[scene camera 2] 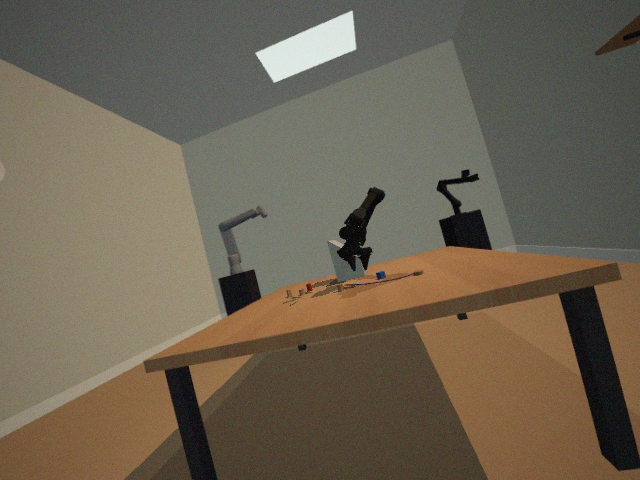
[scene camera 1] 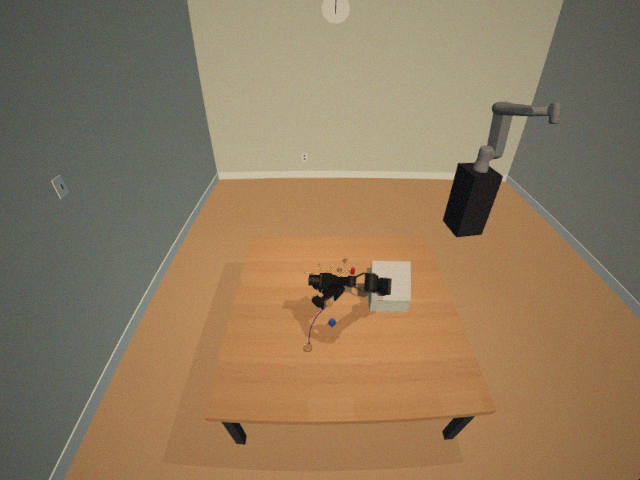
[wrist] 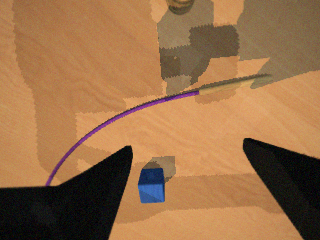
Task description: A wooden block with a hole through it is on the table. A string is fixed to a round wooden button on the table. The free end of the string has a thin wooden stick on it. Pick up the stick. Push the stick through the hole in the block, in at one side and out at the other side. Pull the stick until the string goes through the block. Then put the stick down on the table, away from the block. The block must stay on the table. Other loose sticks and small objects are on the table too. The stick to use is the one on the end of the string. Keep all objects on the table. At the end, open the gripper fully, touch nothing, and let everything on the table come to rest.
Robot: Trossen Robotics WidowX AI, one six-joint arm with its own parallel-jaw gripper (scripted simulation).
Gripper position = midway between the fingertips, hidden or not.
Note:
My gripper [wrist: 186, 147] is open, holding nothing. Also in view: a blue cube [wrist: 151, 185].

